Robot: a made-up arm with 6 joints.
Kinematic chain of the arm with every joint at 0, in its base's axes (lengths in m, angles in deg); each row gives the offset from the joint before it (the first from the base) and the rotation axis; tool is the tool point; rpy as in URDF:
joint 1: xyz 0 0 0.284 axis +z
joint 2: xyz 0 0 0 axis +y
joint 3: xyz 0.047 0 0.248 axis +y
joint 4: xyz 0.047 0 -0.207 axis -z
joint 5: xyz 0 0 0 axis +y
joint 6: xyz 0.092 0 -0.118 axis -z
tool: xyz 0 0 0 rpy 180 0 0
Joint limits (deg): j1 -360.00..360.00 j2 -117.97..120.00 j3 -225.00..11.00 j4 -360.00..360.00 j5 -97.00..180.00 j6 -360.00..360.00
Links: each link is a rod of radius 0.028 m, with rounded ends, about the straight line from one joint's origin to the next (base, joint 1, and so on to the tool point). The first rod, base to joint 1, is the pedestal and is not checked.
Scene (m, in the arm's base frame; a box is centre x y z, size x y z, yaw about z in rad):
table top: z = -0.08
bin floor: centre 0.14 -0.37 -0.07 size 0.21 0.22 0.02 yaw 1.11
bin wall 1: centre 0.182 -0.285 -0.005 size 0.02 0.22 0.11 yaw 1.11
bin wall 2: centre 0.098 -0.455 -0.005 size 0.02 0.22 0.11 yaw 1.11
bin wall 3: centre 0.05 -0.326 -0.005 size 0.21 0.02 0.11 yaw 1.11
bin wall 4: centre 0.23 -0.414 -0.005 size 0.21 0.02 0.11 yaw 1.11
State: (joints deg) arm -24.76 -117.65 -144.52 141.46 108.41 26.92
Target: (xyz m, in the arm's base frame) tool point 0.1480 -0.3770 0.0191
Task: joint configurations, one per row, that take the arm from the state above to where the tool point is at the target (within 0.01 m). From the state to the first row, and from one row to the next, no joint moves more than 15 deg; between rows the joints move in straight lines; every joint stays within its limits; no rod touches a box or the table.
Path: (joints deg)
1: -10.03 -115.05 -147.02 147.04 114.08 26.92
2: 4.69 -112.46 -149.51 152.62 119.75 26.92
3: 19.42 -109.86 -152.01 158.21 125.43 26.92
4: 34.14 -107.27 -154.51 163.79 131.10 26.92
5: 48.87 -104.67 -157.01 169.37 136.77 26.92
6: 63.60 -102.07 -159.50 174.95 142.44 26.92
7: 78.32 -99.48 -162.00 180.53 148.11 26.92
8: 93.05 -96.88 -164.50 186.11 153.79 26.92
9: 107.77 -94.28 -166.99 191.70 159.46 26.92
10: 107.79 -103.91 -164.67 190.88 149.16 26.92
11: 107.80 -113.54 -162.34 190.07 138.87 26.92

